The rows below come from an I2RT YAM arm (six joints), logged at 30 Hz.
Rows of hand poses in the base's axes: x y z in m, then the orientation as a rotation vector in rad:
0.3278 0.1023 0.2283 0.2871 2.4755 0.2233
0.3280 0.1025 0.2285 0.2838 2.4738 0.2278
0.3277 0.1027 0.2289 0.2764 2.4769 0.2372
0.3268 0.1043 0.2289 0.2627 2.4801 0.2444
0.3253 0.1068 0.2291 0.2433 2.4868 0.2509
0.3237 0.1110 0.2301 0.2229 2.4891 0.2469
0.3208 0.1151 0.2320 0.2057 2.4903 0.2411
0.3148 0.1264 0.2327 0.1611 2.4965 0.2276
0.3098 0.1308 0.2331 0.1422 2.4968 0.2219
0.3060 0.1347 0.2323 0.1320 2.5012 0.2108
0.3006 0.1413 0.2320 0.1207 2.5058 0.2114
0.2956 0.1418 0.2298 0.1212 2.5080 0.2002
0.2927 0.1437 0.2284 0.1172 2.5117 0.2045
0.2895 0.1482 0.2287 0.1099 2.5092 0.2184
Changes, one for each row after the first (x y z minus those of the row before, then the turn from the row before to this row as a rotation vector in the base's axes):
0.0002 0.0002 0.0002 0.0024 -0.0022 0.0032
-0.0003 0.0002 0.0004 0.0050 0.0018 0.0080
-0.0009 0.0016 0.0000 0.0019 0.0011 0.0119
-0.0015 0.0025 0.0002 0.0000 0.0038 0.0162
-0.0016 0.0042 0.0010 -0.0078 -0.0007 0.0138
-0.0029 0.0041 0.0019 -0.0083 -0.0012 0.0109
-0.0060 0.0113 0.0007 -0.0204 0.0004 0.0292
-0.0050 0.0044 0.0004 -0.0086 -0.0019 0.0121
-0.0038 0.0039 -0.0008 -0.0105 0.0030 0.0051
-0.0054 0.0066 -0.0003 -0.0023 0.0035 0.0087
-0.0050 0.0005 -0.0022 -0.0080 0.0019 -0.0028
-0.0029 0.0019 -0.0014 0.0021 0.0034 0.0042
-0.0032 0.0045 0.0003 0.0084 -0.0027 0.0082

